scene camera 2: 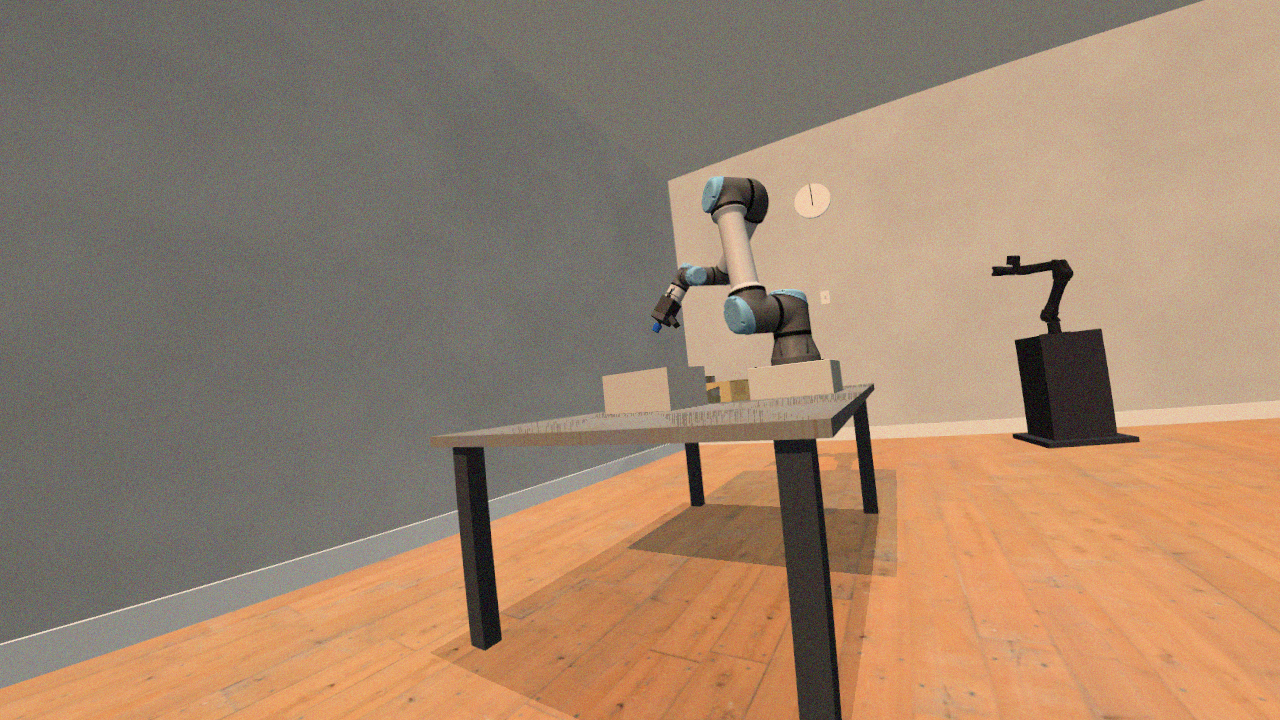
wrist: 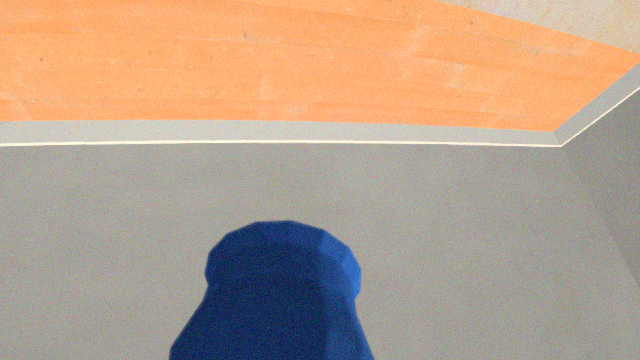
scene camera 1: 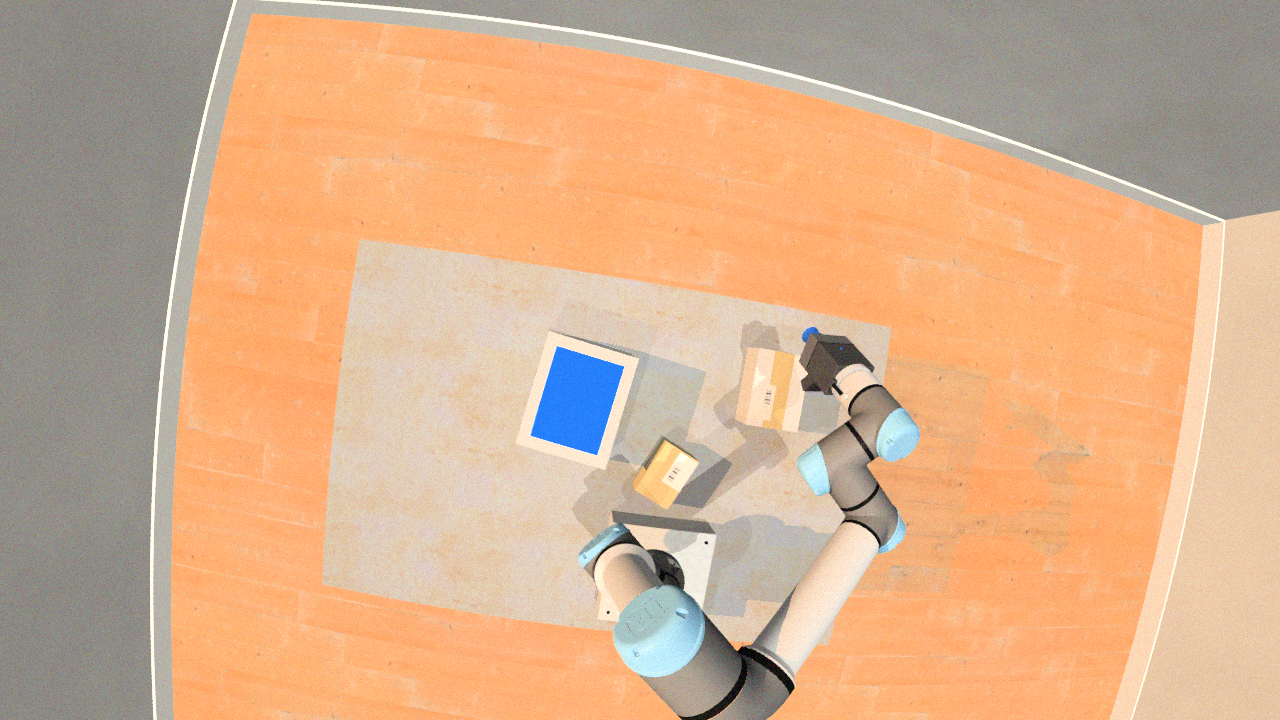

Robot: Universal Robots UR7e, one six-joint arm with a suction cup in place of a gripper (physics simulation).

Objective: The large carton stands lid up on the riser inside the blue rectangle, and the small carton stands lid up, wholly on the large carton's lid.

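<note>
The riser (scene camera 1: 534, 394) (scene camera 2: 636, 391) is a pale block with a blue rectangle (scene camera 1: 577, 400) on its top. The large carton (scene camera 1: 768, 390) stands on the table to the right of the riser in scene camera 1, with tape and a label on the face that shows. The small carton (scene camera 1: 665, 474) (scene camera 2: 733, 390) stands on the table between the riser and the robot base, turned at an angle, with a label on top. My gripper (scene camera 1: 810, 334) (scene camera 2: 656, 327) (wrist: 283, 250), a blue suction cup, is open and bears nothing. It hangs tilted, high above the table beyond the large carton.
The robot base block (scene camera 1: 699, 573) (scene camera 2: 794, 379) stands at the edge of the table (scene camera 1: 429, 376) (scene camera 2: 626, 436), near the small carton. The arm reaches over the table's right part in scene camera 1. A dark pedestal (scene camera 2: 1076, 389) with another arm stands far off on the floor.
</note>
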